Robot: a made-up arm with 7 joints. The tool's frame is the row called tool.
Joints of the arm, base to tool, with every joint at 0 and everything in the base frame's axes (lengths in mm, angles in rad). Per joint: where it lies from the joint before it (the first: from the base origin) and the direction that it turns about. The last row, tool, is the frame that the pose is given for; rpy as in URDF.
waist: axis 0 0 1 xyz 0 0 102
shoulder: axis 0 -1 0 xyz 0 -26 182
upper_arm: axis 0 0 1 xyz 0 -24 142
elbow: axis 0 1 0 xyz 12 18 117
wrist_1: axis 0 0 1 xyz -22 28 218
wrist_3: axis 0 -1 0 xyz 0 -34 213
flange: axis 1 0 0 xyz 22 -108 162
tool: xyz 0 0 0 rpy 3.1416 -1.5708 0
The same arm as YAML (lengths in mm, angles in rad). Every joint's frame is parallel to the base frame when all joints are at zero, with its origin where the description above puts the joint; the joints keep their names.
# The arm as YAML. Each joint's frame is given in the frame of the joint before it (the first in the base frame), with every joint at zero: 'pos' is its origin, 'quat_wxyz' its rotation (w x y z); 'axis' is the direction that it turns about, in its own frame. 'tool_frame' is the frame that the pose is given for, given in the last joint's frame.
length_unit: mm
angle_unit: rad
joints:
  - joint: waist
    pos: [0.0, 0.0, 102.0]
    quat_wxyz: [1.0, 0.0, 0.0, 0.0]
    axis: [0.0, 0.0, 1.0]
  - joint: shoulder
    pos: [0.0, -26.0, 182.0]
    quat_wxyz: [1.0, 0.0, 0.0, 0.0]
    axis: [0.0, -1.0, 0.0]
  - joint: upper_arm
    pos: [0.0, -24.0, 142.0]
    quat_wxyz: [1.0, 0.0, 0.0, 0.0]
    axis: [0.0, 0.0, 1.0]
  - joint: elbow
    pos: [12.0, 18.0, 117.0]
    quat_wxyz: [1.0, 0.0, 0.0, 0.0]
    axis: [0.0, 1.0, 0.0]
  - joint: wrist_1
    pos: [-22.0, 28.0, 218.0]
    quat_wxyz: [1.0, 0.0, 0.0, 0.0]
    axis: [0.0, 0.0, 1.0]
  - joint: wrist_3
    pos: [0.0, -34.0, 213.0]
    quat_wxyz: [1.0, 0.0, 0.0, 0.0]
    axis: [0.0, -1.0, 0.0]
  - joint: flange
    pos: [22.0, -108.0, 162.0]
    quat_wxyz: [1.0, 0.0, 0.0, 0.0]
    axis: [1.0, 0.0, 0.0]
tool_frame:
  pos: [0.0, 0.0, 0.0]
  quat_wxyz: [0.000003, -0.707106, -0.000003, -0.707108]

